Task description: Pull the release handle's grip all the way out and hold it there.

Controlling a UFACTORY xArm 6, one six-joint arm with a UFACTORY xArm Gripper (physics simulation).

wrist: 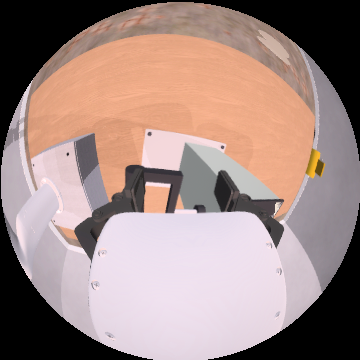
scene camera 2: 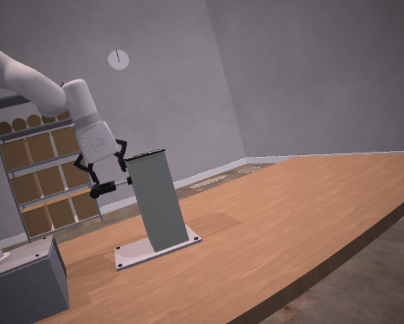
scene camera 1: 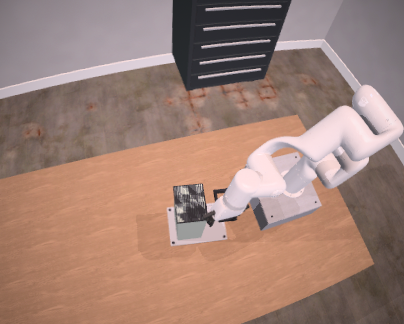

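Observation:
The release handle (scene camera 1: 219, 190) (scene camera 2: 104, 189) (wrist: 159, 173) is a black rectangular loop at the side of an upright grey-green post (scene camera 1: 190, 230) (scene camera 2: 161, 205) (wrist: 194, 167). A short stretch of pale rod shows between the handle and the post in scene camera 2. My gripper (scene camera 2: 109, 175) (wrist: 180, 180) is wide open above the handle. One finger is at the handle's outer bar, the other beside the post's upper part. The handle's crossbar shows between the fingers in the wrist view. Whether a finger touches the handle is unclear. In scene camera 1 my arm partly hides the handle.
The post stands on a pale base plate (scene camera 1: 217, 233) (scene camera 2: 132, 254) (wrist: 162, 142) on the wooden table (scene camera 1: 90, 215) (scene camera 2: 300, 200) (wrist: 165, 75). The arm's grey mounting block (scene camera 1: 280, 218) (scene camera 2: 35, 285) (wrist: 90, 165) stands beyond the handle. A patterned dark panel (scene camera 1: 190, 202) tops the post.

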